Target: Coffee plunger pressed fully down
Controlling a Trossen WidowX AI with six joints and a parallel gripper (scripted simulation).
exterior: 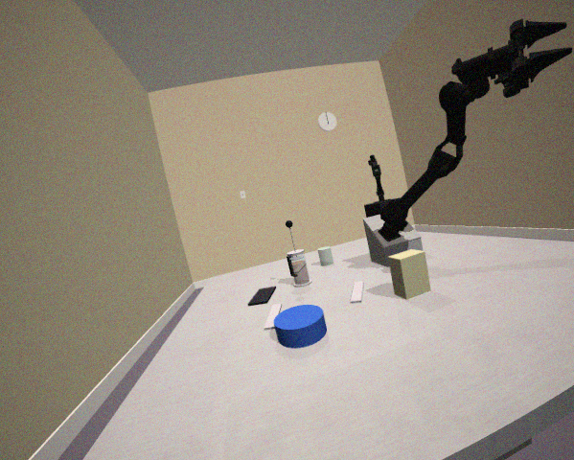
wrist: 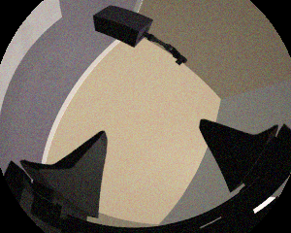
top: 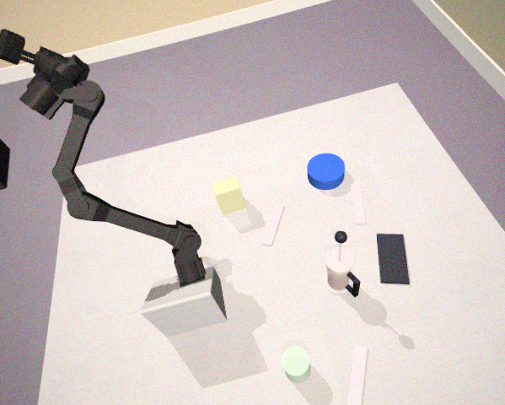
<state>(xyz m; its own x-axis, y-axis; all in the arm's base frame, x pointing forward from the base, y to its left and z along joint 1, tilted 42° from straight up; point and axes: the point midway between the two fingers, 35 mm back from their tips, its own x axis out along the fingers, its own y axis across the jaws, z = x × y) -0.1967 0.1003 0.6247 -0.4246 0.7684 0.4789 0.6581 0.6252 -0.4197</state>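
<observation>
My gripper tip is now 550 mm short of the coffee press, 630 mm to the left of it and 410 mm above it. The rest, counted from my gripper tip: yellow box (340 mm ahead, 250 mm to the right, 470 mm below); dark flat slab (710 mm ahead, 610 mm to the right, 520 mm below); blue disc (660 mm ahead, 260 mm to the right, 500 mm below).
</observation>
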